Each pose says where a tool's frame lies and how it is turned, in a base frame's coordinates. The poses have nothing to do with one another.
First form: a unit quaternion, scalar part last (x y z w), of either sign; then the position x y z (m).
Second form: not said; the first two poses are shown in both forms.
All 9 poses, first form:
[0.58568, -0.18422, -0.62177, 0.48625, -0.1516, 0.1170, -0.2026]
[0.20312, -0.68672, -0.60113, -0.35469, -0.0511, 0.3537, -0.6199]
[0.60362, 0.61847, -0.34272, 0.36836, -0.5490, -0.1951, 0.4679]
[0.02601, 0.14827, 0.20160, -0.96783, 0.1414, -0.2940, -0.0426]
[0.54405, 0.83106, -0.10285, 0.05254, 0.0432, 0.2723, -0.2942]
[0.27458, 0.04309, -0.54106, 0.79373, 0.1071, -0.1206, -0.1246]
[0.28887, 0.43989, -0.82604, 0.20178, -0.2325, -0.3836, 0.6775]
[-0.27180, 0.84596, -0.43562, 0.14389, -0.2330, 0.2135, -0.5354]
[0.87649, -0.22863, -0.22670, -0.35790, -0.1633, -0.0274, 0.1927]
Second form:
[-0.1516, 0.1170, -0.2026, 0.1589, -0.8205, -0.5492, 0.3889, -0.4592, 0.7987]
[-0.0511, 0.3537, -0.6199, -0.6659, 0.1475, -0.7313, -0.7054, 0.1948, 0.6815]
[-0.5490, -0.1951, 0.4679, 0.0001, 0.4941, -0.8694, 0.9991, 0.0364, 0.0208]
[0.1414, -0.2940, -0.0426, 0.8747, -0.3825, 0.2975, 0.3979, 0.9174, 0.0094]
[0.0432, 0.2723, -0.2942, -0.4025, 0.8935, -0.1992, 0.9151, 0.3869, -0.1138]
[0.1071, -0.1206, -0.1246, 0.4108, -0.8352, -0.3655, 0.8826, 0.2637, 0.3893]
[-0.2325, -0.3836, 0.6775, -0.7517, -0.0792, -0.6548, 0.5875, -0.5316, -0.6102]
[-0.2330, 0.2135, -0.5354, -0.8108, -0.5852, -0.0066, -0.3345, 0.4727, -0.8153]
[-0.1633, -0.0274, 0.1927, 0.7927, -0.2385, -0.5611, -0.5631, -0.6393, -0.5237]

